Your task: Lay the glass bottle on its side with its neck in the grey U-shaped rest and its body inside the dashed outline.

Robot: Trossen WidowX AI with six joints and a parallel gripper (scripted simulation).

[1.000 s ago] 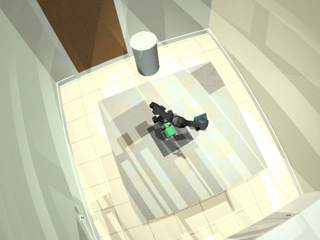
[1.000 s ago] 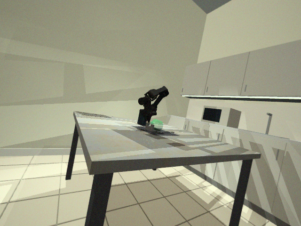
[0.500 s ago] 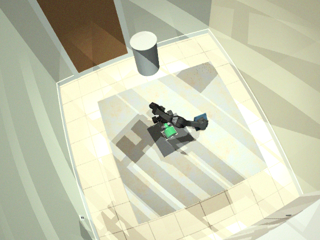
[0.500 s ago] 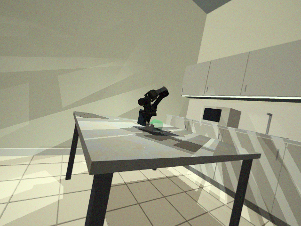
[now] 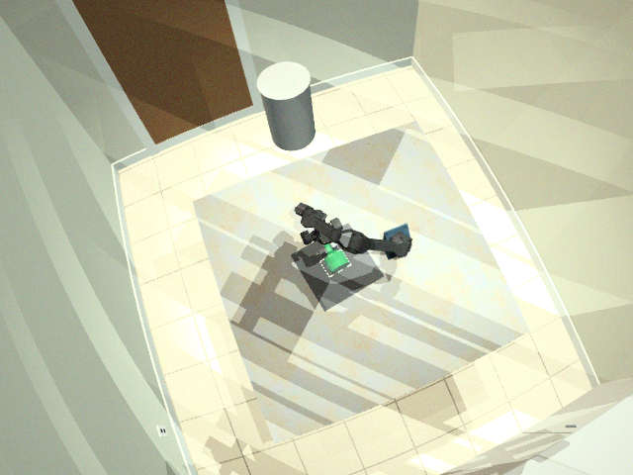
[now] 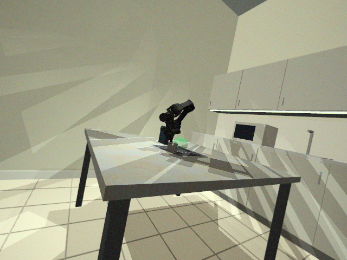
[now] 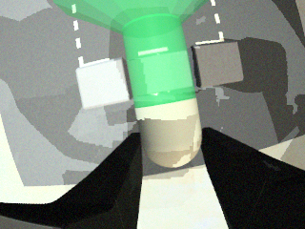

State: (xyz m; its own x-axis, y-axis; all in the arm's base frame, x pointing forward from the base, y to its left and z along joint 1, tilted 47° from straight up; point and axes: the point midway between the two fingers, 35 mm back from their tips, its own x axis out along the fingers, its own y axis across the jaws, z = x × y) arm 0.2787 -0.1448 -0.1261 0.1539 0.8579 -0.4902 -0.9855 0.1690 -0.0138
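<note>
Now: the green glass bottle 5 cm to the left of my gripper tip and 1 cm below it. From my gripper tip the other things lie so: dark grey mat: 11 cm to the left, 6 cm below.
</note>
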